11 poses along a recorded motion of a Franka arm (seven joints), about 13 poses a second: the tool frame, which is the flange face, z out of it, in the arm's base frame.
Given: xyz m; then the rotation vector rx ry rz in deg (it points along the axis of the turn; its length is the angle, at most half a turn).
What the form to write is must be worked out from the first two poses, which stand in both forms.
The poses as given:
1: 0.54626 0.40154 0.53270 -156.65 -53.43 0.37
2: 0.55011 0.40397 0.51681 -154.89 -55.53 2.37
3: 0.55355 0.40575 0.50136 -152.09 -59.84 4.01
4: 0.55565 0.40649 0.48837 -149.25 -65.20 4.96
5: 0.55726 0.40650 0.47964 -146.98 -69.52 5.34
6: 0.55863 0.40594 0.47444 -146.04 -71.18 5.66
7: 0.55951 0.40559 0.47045 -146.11 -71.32 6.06
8: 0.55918 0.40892 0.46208 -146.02 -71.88 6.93
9: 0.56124 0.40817 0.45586 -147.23 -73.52 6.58
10: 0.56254 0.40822 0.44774 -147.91 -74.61 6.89
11: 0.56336 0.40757 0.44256 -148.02 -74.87 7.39
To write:
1: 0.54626 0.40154 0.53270 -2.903 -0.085 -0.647
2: 0.55011 0.40397 0.51681 -2.896 -0.117 -0.674
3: 0.55355 0.40575 0.50136 -2.889 -0.149 -0.731
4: 0.55565 0.40649 0.48837 -2.890 -0.173 -0.802
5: 0.55726 0.40650 0.47964 -2.893 -0.186 -0.860
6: 0.55863 0.40594 0.47444 -2.895 -0.194 -0.883
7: 0.55951 0.40559 0.47045 -2.899 -0.197 -0.884
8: 0.55918 0.40892 0.46208 -2.908 -0.206 -0.891
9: 0.56124 0.40817 0.45586 -2.936 -0.189 -0.907
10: 0.56254 0.40822 0.44774 -2.955 -0.184 -0.917
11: 0.56336 0.40757 0.44256 -2.962 -0.188 -0.920
